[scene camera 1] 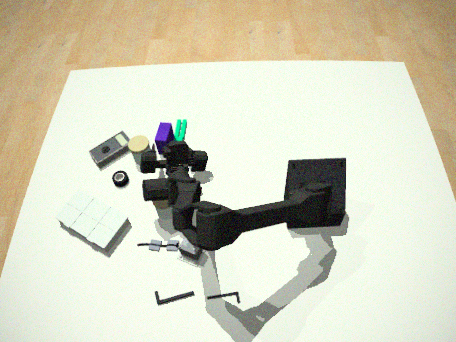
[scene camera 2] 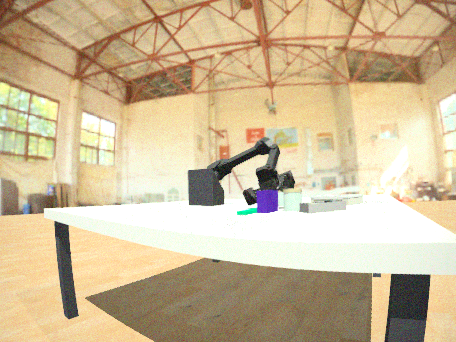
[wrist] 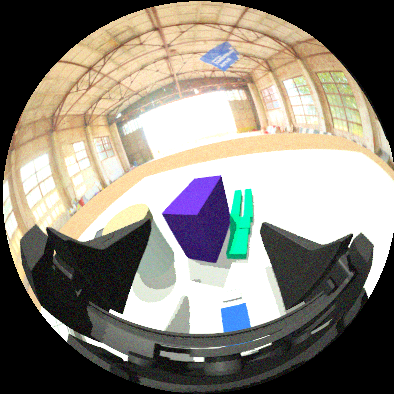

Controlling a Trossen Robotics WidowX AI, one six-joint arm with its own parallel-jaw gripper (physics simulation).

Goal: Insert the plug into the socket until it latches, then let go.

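Places are measured from the arm's base along level axes (x down, y left, z ahead), in metres.
Where they show: gripper, fingertip midpoint: [scene camera 1: 168, 143] [wrist: 207, 226]; arm's base, link origin: [scene camera 1: 312, 193] [scene camera 2: 209, 182].
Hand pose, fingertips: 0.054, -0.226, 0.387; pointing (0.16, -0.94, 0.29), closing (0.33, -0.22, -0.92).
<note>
Each offset is from my fingertips to the top centre of the thing, as dx, dy, dz.
A blue block {+0.045, +0.063, -0.023} [wrist: 235, 319] with a thin pale end lies on the table, partly cut off by the gripper body in the wrist view; it looks like the plug. My gripper [scene camera 1: 175, 151] [scene camera 2: 268, 189] [wrist: 207, 226] is open and empty. Its fingers stand wide apart on either side of the blue block, which lies low between them in the wrist view, closer to the right finger. The arm hides the blue block in scene camera 1. A grey block {+0.012, +0.323, -0.069} [scene camera 1: 190, 249] on a pale base sits near the arm's elbow; it may be the socket, but I cannot tell.
A purple box {-0.012, -0.041, +0.018} [scene camera 1: 164, 136] [scene camera 2: 267, 201] [wrist: 198, 222] and a green two-pronged piece {+0.044, -0.072, -0.022} [scene camera 1: 180, 131] [scene camera 2: 246, 211] [wrist: 238, 243] stand ahead. Left are a beige-topped cylinder {-0.014, +0.002, +0.088} [scene camera 1: 139, 144] [scene camera 2: 292, 201] [wrist: 159, 262], a grey meter {+0.027, -0.028, +0.193} [scene camera 1: 112, 150], a black ring {+0.038, +0.085, +0.149} [scene camera 1: 126, 183] and a white tiled block {+0.022, +0.226, +0.211} [scene camera 1: 94, 220].
</note>
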